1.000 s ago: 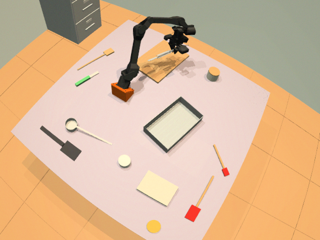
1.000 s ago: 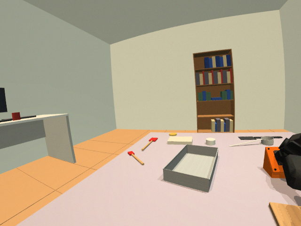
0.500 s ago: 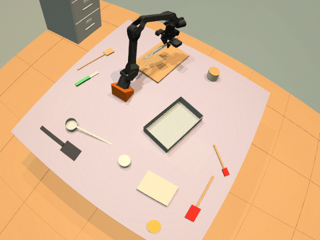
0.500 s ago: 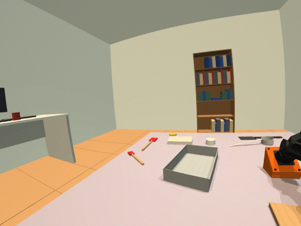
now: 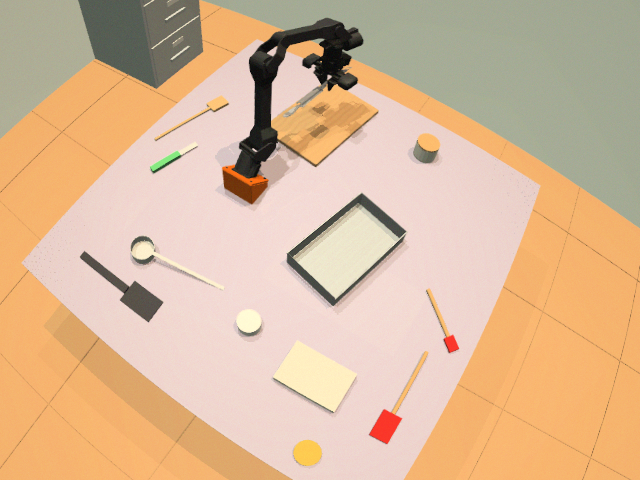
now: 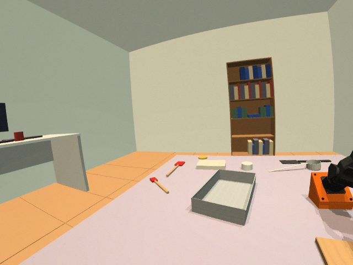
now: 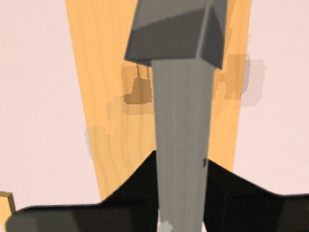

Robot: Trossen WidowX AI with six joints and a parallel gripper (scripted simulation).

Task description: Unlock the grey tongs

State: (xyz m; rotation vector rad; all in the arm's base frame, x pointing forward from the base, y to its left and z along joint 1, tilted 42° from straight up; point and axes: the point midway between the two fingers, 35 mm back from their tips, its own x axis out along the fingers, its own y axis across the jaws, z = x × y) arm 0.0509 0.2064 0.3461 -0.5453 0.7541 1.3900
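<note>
Now: the wooden board 150 mm below my gripper tip. Round my gripper tip: tongs arm (70 mm to the right, 30 mm above, 10 mm behind); then green-handled tool (410 mm to the right, 320 mm behind, 150 mm below); then roasting tin (410 mm to the right, 320 mm ahead, 130 mm below).
</note>
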